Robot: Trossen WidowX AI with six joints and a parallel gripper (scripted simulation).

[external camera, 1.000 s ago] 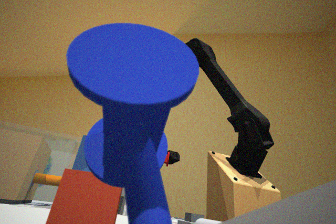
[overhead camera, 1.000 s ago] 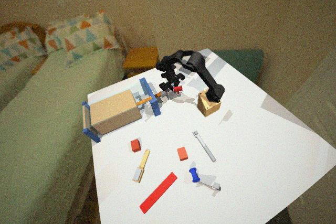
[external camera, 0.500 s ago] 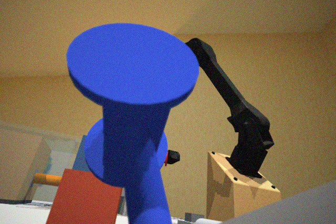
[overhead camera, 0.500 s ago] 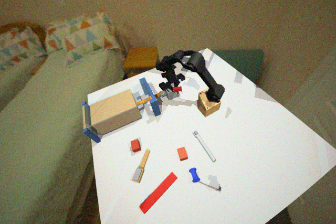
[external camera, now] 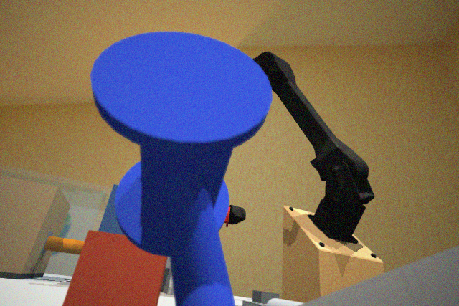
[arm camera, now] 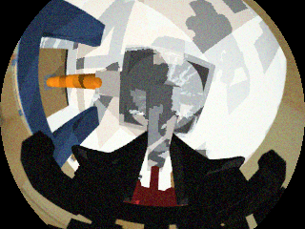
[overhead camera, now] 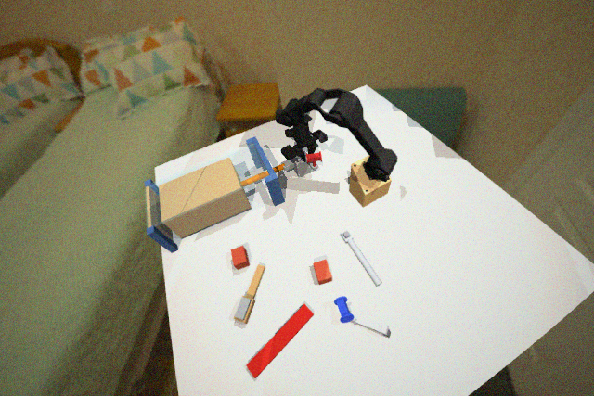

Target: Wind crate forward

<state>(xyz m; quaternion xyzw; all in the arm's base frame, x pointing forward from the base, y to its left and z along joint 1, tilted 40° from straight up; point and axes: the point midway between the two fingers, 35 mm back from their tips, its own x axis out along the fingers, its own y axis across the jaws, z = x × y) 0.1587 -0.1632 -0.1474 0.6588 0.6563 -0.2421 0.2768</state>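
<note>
My gripper tip is now 2 cm to the right of the grey crank arm and 2 cm below it. Also, from my gripper tip: grey winch (6 cm below, 5 cm to the right, 1 cm behind); winch drum (6 cm below, 5 cm to the right); red grip (5 cm to the left, 5 cm above).
</note>
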